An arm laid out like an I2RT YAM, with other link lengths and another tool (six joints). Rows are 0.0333 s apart.
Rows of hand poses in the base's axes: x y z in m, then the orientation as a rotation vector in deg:
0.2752 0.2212 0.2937 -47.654 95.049 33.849
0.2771 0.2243 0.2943 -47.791 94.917 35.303
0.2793 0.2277 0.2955 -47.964 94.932 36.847
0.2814 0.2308 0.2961 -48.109 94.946 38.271
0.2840 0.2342 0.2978 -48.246 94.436 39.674
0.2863 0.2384 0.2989 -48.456 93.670 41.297
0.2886 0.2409 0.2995 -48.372 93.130 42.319
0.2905 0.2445 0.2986 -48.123 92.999 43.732
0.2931 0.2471 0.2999 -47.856 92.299 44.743
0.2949 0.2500 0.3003 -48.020 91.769 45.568
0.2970 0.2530 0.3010 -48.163 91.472 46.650
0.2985 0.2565 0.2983 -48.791 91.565 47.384
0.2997 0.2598 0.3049 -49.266 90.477 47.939
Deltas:
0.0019 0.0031 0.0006 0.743 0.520 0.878
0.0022 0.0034 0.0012 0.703 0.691 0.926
0.0021 0.0031 0.0006 0.649 0.645 0.845
0.0026 0.0034 0.0017 0.862 0.202 0.908
0.0023 0.0042 0.0011 1.039 0.095 1.115
0.0023 0.0025 0.0006 0.798 0.033 0.569
0.0019 0.0036 -0.0009 0.896 0.573 0.617
0.0026 0.0026 0.0013 0.966 -0.077 0.464
0.0018 0.0029 0.0004 0.554 -0.060 0.630
0.0021 0.0030 0.0007 0.577 0.258 0.730
0.0015 0.0035 -0.0027 -0.048 0.361 0.811
0.0012 0.0033 0.0066 0.517 -0.659 0.757

